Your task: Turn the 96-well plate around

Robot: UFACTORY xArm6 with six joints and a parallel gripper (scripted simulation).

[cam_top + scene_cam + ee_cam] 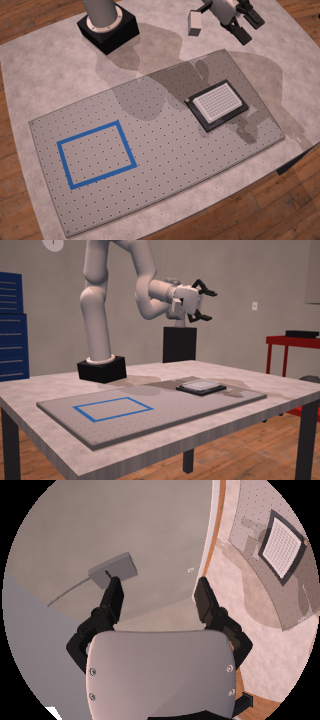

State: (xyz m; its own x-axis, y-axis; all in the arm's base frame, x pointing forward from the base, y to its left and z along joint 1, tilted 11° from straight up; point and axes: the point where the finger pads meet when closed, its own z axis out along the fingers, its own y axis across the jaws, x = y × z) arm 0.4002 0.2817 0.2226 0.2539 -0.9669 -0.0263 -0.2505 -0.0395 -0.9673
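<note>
Now: hand 3 cm to the left of the 96-well plate and 30 cm above it. From my hand the other things lie so: plate nest N1 (3 cm to the right, 31 cm below); small A1 mark (5 cm behind, 11 cm to the right, 30 cm below).
</note>
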